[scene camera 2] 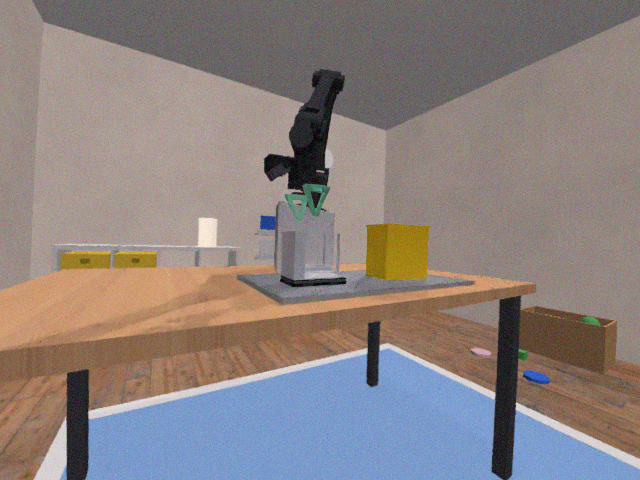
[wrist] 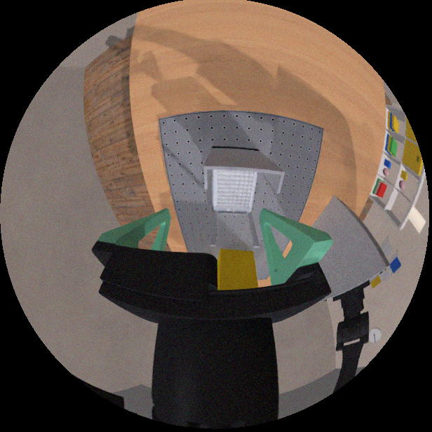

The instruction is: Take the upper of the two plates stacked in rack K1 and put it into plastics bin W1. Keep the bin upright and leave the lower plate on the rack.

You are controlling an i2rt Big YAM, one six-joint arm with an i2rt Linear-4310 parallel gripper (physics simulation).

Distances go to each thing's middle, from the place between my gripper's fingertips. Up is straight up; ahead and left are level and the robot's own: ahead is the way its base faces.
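Labels:
Plastics bin W1 [scene camera 2: 394,251] is 390 mm to the left of my hand, 90 mm below it and 30 mm behind it. Relative to the clear-white gridded plate [wrist: 233,190], my gripper is 140 mm above, 30 mm to the right and 30 mm past.

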